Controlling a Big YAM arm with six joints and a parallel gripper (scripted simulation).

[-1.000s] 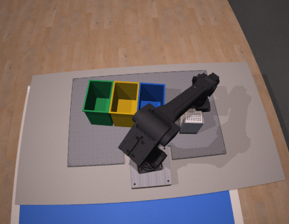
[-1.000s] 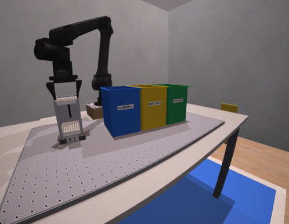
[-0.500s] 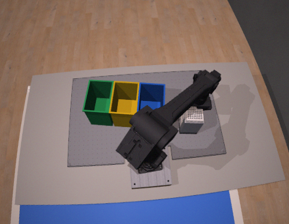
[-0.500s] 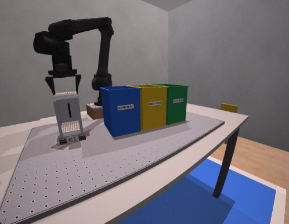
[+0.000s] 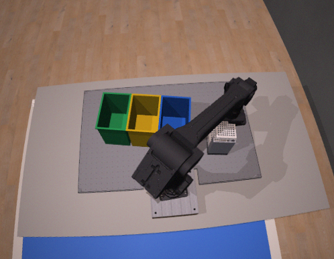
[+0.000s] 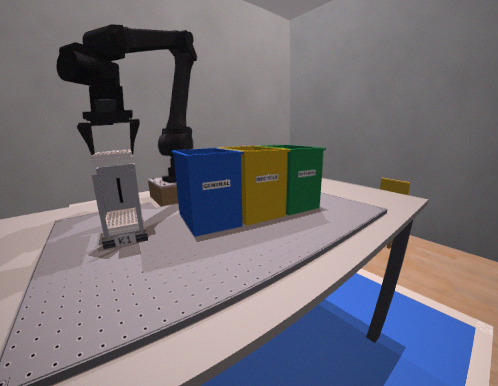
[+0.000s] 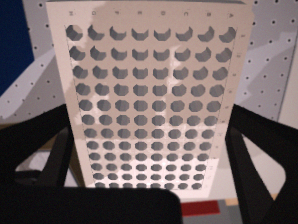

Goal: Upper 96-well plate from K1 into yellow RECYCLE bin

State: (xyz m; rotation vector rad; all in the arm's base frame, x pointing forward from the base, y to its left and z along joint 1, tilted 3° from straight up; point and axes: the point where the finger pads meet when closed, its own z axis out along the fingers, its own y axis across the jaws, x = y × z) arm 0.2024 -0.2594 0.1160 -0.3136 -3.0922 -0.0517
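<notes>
The yellow recycle bin is 110 mm ahead of my hand, 320 mm to the left of it and 100 mm below it. Also, from my hand: blue general bin (80 mm ahead, 200 mm to the left, 100 mm below); 96-well plate (right at my hand); green bin (150 mm ahead, 450 mm to the left, 100 mm below).
</notes>
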